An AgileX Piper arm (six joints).
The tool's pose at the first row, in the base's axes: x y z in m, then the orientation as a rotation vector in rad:
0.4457 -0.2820 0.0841 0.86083 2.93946 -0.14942
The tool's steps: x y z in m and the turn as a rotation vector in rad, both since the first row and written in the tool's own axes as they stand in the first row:
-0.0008 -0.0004 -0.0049 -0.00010 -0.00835 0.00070
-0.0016 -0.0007 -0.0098 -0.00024 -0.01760 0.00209
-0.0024 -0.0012 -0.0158 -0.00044 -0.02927 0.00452
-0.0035 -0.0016 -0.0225 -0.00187 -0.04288 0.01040
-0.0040 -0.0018 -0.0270 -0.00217 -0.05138 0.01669
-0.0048 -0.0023 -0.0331 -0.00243 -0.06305 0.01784
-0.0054 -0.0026 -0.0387 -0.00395 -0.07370 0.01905
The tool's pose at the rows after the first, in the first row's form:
0.4459 -0.2822 0.0891 0.85909 2.93140 -0.15245
0.4462 -0.2823 0.0940 0.85805 2.92217 -0.15570
0.4464 -0.2825 0.1001 0.85770 2.91020 -0.15970
0.4468 -0.2826 0.1069 0.86148 2.89459 -0.16240
0.4469 -0.2826 0.1114 0.86762 2.88369 -0.16477
0.4470 -0.2827 0.1176 0.86533 2.87232 -0.16868
0.4471 -0.2826 0.1232 0.86330 2.86165 -0.17034

